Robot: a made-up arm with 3 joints.
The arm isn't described. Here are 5 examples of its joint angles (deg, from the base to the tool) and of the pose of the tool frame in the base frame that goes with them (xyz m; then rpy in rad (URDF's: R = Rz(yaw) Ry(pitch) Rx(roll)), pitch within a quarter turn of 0, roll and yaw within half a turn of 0).
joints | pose
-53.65 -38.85 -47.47 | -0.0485 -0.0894 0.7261 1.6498 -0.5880 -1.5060
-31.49 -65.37 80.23 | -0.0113 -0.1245 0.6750 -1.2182 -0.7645 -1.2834
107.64 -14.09 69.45 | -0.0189 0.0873 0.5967 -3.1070 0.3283 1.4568
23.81 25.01 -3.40 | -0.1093 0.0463 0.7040 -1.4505 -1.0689 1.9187
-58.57 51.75 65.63 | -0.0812 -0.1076 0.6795 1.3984 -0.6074 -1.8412
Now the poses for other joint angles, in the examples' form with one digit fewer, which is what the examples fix.
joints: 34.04 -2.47 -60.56
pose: -0.115 0.063 0.697 -0.713 -0.979 1.698
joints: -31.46 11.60 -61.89
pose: -0.133 -0.067 0.715 2.988 -1.003 -1.794
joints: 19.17 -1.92 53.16
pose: -0.032 0.027 0.720 -2.496 -1.164 1.479
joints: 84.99 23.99 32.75
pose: -0.076 0.089 0.603 -1.793 0.007 1.694
